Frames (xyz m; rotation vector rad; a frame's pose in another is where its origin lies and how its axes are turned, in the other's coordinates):
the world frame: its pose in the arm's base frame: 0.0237 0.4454 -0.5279 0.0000 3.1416 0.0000
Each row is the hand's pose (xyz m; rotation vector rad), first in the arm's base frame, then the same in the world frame.
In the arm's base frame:
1: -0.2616 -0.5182 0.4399 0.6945 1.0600 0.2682
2: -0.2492 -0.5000 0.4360 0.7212 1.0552 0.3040
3: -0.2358 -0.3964 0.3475 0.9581 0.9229 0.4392
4: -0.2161 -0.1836 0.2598 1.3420 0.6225 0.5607
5: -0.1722 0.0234 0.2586 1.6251 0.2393 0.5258
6: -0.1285 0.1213 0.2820 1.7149 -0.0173 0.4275
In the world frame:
1: 0.2853 -0.9636 -0.9678 -0.3029 -1.9340 0.7844
2: 0.2729 -0.9454 -0.9639 -0.3432 -1.9231 0.8141
3: 0.2595 -0.8418 -0.8754 -0.5054 -1.9123 1.1026
4: 0.2398 -0.6290 -0.7877 -0.6758 -1.8854 1.6175
5: 0.1959 -0.4220 -0.7865 -0.6822 -1.9174 2.1085
6: 0.1522 -0.3241 -0.8099 0.5847 1.9831 -2.3453

